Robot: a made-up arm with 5 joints. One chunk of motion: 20 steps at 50 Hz.
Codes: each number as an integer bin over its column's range. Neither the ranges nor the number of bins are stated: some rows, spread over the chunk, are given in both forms.
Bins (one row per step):
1: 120 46 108 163 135
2: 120 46 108 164 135
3: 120 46 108 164 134
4: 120 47 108 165 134
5: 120 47 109 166 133
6: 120 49 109 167 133
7: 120 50 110 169 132
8: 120 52 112 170 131
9: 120 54 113 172 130
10: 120 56 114 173 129
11: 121 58 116 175 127
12: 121 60 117 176 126
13: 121 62 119 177 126
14: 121 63 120 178 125
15: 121 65 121 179 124
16: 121 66 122 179 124
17: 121 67 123 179 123
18: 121 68 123 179 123
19: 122 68 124 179 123
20: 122 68 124 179 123
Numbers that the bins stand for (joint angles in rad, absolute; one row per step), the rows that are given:
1: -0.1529 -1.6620 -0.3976 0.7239 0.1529
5: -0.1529 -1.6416 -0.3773 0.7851 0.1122
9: -0.1529 -1.4988 -0.2957 0.9075 0.0510
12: -0.1325 -1.3765 -0.2141 0.9890 -0.0306
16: -0.1325 -1.2541 -0.1122 1.0502 -0.0714
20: -0.1122 -1.2133 -0.0714 1.0502 -0.0918
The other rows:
2: -0.1529 -1.6620 -0.3976 0.7443 0.1529
3: -0.1529 -1.6620 -0.3976 0.7443 0.1325
4: -0.1529 -1.6416 -0.3976 0.7647 0.1325
6: -0.1529 -1.6008 -0.3773 0.8055 0.1122
7: -0.1529 -1.5804 -0.3569 0.8463 0.0918
8: -0.1529 -1.5396 -0.3161 0.8667 0.0714
10: -0.1529 -1.4580 -0.2753 0.9278 0.0306
11: -0.1325 -1.4173 -0.2345 0.9686 -0.0102
13: -0.1325 -1.3357 -0.1733 1.0094 -0.0306
14: -0.1325 -1.3153 -0.1529 1.0298 -0.0510
15: -0.1325 -1.2745 -0.1325 1.0502 -0.0714
17: -0.1325 -1.2337 -0.0918 1.0502 -0.0918
18: -0.1325 -1.2133 -0.0918 1.0502 -0.0918
19: -0.1122 -1.2133 -0.0714 1.0502 -0.0918

